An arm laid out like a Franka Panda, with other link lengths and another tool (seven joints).
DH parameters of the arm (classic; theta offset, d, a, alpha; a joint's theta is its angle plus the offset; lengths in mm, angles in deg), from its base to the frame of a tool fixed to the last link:
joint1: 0 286.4 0 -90
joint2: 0 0 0 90
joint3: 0 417.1 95.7 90
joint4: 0 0 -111.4 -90
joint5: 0 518.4 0 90
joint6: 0 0 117.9 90
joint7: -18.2 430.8 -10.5 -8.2
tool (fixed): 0 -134.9 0 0
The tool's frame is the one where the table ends.
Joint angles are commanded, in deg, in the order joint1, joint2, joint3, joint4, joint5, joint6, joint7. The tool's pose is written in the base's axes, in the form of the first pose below.
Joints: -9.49 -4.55 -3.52 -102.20 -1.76 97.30 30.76
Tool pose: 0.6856, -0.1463, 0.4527, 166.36, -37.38, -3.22
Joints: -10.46 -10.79 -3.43 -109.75 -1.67 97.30 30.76
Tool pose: 0.6324, -0.1442, 0.4424, 166.54, -38.51, -5.29
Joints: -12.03 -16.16 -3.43 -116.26 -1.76 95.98 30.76
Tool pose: 0.5774, -0.1479, 0.4273, 166.27, -40.42, -9.15
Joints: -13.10 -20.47 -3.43 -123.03 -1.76 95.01 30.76
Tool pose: 0.5266, -0.1438, 0.3966, 166.09, -41.41, -14.40
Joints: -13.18 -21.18 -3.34 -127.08 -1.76 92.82 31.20
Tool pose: 0.4919, -0.1327, 0.3596, 165.40, -41.17, -22.69
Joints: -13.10 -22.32 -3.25 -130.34 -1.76 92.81 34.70
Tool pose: 0.4727, -0.1247, 0.3371, 163.43, -45.44, -26.13
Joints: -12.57 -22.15 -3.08 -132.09 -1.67 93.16 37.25
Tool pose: 0.4661, -0.1156, 0.3187, 161.95, -47.70, -28.54
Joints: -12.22 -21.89 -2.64 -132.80 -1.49 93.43 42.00
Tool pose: 0.4665, -0.1077, 0.3094, 159.25, -53.05, -29.75
